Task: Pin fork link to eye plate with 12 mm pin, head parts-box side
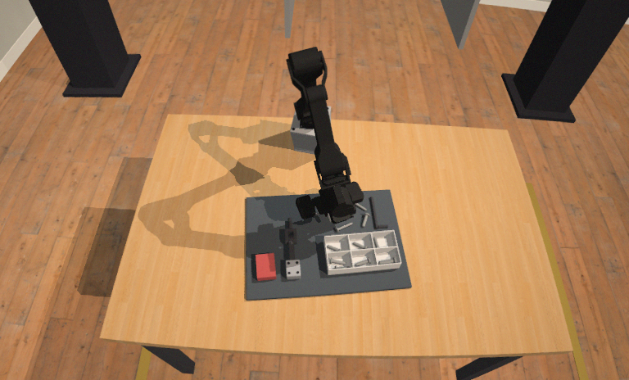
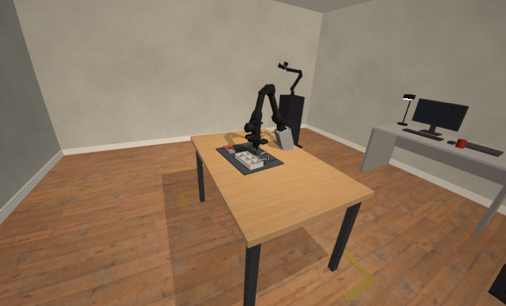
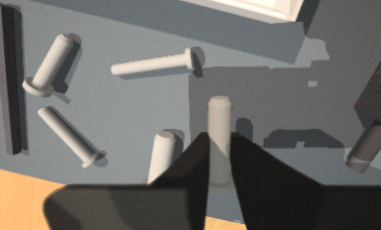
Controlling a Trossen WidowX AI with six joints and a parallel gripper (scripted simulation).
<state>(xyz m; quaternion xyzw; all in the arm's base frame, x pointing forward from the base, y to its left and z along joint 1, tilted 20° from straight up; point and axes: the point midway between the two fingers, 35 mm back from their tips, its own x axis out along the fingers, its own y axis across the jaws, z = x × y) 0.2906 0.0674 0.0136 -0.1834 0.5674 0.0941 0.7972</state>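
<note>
Now: the pale pin 30 mm below my hand. Also, from my hand: dark eye plate bar (90 mm ahead, 100 mm to the right, 70 mm below); long black bar (10 mm behind, 160 mm to the left, 70 mm below); white parts box (110 mm ahead, 100 mm to the left, 70 mm below).
</note>
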